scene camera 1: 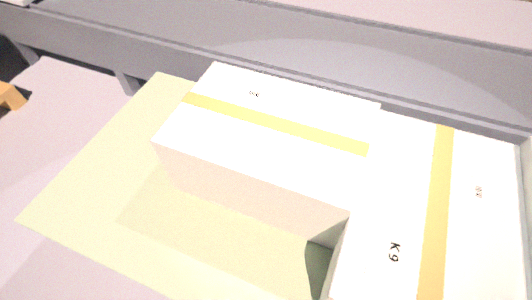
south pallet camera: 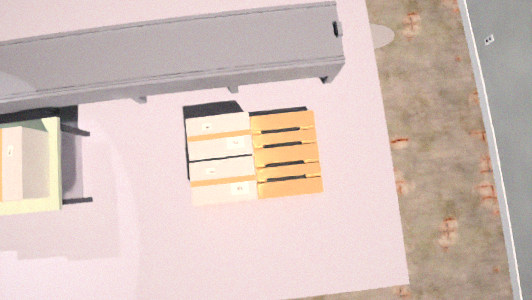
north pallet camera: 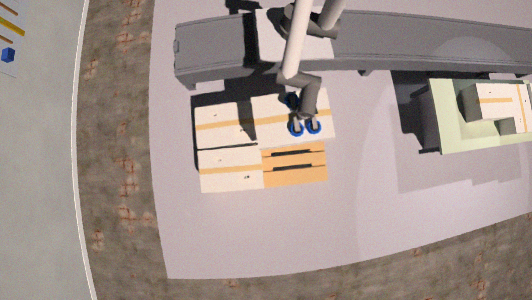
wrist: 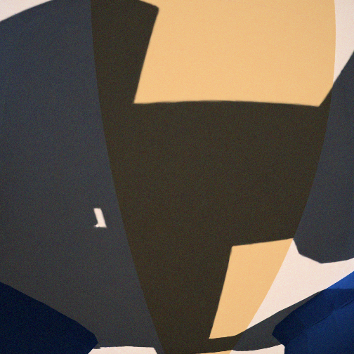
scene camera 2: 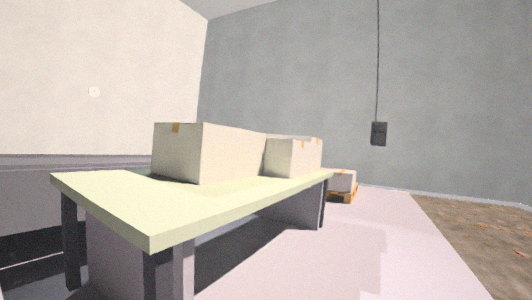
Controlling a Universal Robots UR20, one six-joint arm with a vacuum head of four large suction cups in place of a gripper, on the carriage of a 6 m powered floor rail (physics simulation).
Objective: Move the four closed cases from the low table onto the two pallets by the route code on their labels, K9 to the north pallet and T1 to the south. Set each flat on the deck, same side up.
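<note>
My suction head with blue cups (north pallet camera: pixel 303 114) is against the top of a large white taped case (north pallet camera: pixel 272 132) (wrist: pixel 240 55) and holds it level at the north pallet (north pallet camera: pixel 295 177). Whether its underside touches the deck is hidden. Its label is not readable. On the low table (scene camera 1: pixel 90 165) (scene camera 2: pixel 125 205) (north pallet camera: pixel 447 135) (south pallet camera: pixel 55 165) lie a case with a tiny unreadable label (scene camera 1: pixel 250 165) (scene camera 2: pixel 177 155) (north pallet camera: pixel 495 107), a K9 case (scene camera 1: pixel 470 240) (scene camera 2: pixel 277 157) beside it, and a third case (south pallet camera: pixel 12 175). The south pallet (south pallet camera: pixel 287 187) has bare slats on its right half.
Two cases (north pallet camera: pixel 215 112) (north pallet camera: pixel 230 182) stand on the north pallet's left half, one close to the held case. Two cases (south pallet camera: pixel 220 145) (south pallet camera: pixel 222 192) fill the south pallet's left half. The grey floor rail (north pallet camera: pixel 400 40) (south pallet camera: pixel 175 45) (scene camera 1: pixel 325 60) runs behind the table and pallets.
</note>
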